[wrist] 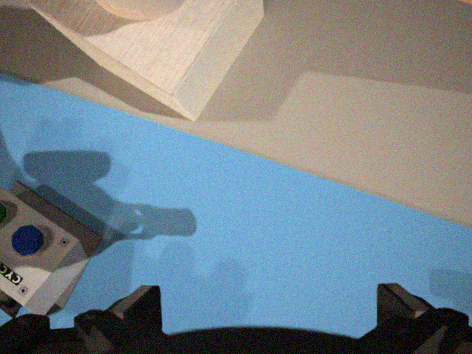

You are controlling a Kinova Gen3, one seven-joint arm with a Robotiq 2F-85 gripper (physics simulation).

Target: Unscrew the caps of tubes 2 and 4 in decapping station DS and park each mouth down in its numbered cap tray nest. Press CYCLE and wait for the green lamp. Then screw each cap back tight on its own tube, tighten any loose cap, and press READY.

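Places are measured from the arm's base along level axes (x ahead, y left, z up), in metres.
Where they show: gripper, fingertip midpoint: (pixel 267 310).
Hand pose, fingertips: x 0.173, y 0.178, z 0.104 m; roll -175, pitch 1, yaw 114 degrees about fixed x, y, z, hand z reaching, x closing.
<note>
Each offset is from my fingertips to the top centre of the thing. "spot": to the spot under its first point. Level surfaces: height alone.
My gripper (pixel 267 310) is open, its two dark fingers wide apart at the bottom of the wrist view, with nothing between them. A grey control box {spot: 0.082 m ahead, 0.168 m right, 0.154 m down} (pixel 50 270) shows in part at the lower left, to the left of my gripper. On it are a blue button {0.069 m ahead, 0.200 m right, 0.146 m down} (pixel 27 240) and part of a green one {spot: 0.057 m ahead, 0.234 m right, 0.155 m down} (pixel 2 212) at the view's left edge. A partly cut-off label {spot: 0.097 m ahead, 0.196 m right, 0.143 m down} (pixel 10 274) on the box reads "CYC". The tubes, their caps, the cap tray and the green lamp do not show in this view.
A pale wooden block (pixel 150 55) carries the rounded foot of the robot's base (pixel 142 6) at the top left. A blue mat {0.220 m down} (pixel 260 215) lies across the middle, its edge running diagonally beside the beige table top {0.223 m down} (pixel 360 135). Shadows of the arm fall on the mat.
</note>
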